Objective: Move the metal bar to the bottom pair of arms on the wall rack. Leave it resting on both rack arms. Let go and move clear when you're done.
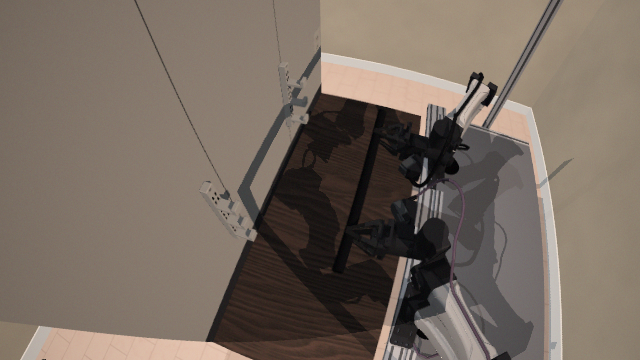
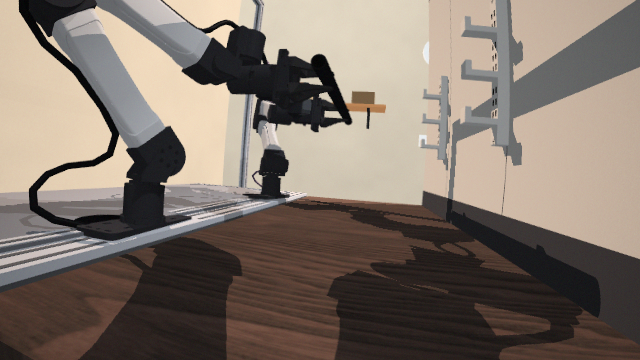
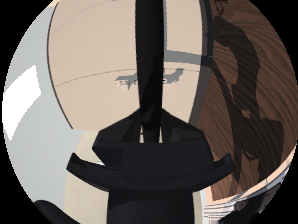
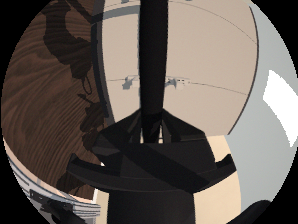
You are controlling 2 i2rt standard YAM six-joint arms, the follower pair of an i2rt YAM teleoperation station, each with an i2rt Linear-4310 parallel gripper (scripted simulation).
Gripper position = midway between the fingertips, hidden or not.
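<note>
Left gripper (image 1: 345, 231), (image 3: 150, 112). Right gripper (image 2: 333, 81), (image 1: 373, 133), (image 4: 151, 112). Black metal bar (image 1: 355, 212), (image 2: 319, 63). Rack upright (image 2: 443, 80).
</note>
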